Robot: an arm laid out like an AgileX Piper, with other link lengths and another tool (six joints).
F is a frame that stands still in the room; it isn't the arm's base.
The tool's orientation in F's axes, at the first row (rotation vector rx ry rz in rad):
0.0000 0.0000 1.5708
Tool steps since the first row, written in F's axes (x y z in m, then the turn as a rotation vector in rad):
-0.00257 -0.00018 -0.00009 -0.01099 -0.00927 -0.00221
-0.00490 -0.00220 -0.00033 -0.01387 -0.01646 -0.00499
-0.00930 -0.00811 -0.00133 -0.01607 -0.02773 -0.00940
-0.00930 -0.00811 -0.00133 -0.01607 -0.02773 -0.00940
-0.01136 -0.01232 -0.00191 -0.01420 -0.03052 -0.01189
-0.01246 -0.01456 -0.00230 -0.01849 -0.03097 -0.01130
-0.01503 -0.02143 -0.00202 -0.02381 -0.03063 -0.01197
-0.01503 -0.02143 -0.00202 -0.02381 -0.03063 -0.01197
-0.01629 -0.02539 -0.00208 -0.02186 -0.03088 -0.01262
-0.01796 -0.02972 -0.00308 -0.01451 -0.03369 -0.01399
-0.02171 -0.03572 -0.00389 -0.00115 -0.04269 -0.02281
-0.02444 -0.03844 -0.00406 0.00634 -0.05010 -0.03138
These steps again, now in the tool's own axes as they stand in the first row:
-0.00018 0.00257 -0.00009 -0.00927 0.01099 -0.00221
-0.00220 0.00490 -0.00033 -0.01646 0.01387 -0.00499
-0.00811 0.00930 -0.00133 -0.02773 0.01607 -0.00940
-0.00811 0.00930 -0.00133 -0.02773 0.01607 -0.00940
-0.01232 0.01136 -0.00191 -0.03052 0.01420 -0.01189
-0.01456 0.01246 -0.00230 -0.03097 0.01849 -0.01130
-0.02143 0.01503 -0.00202 -0.03063 0.02381 -0.01197
-0.02143 0.01503 -0.00202 -0.03063 0.02381 -0.01197
-0.02539 0.01629 -0.00208 -0.03088 0.02186 -0.01262
-0.02972 0.01796 -0.00308 -0.03369 0.01451 -0.01399
-0.03572 0.02171 -0.00389 -0.04269 0.00115 -0.02281
-0.03844 0.02444 -0.00406 -0.05010 -0.00634 -0.03138

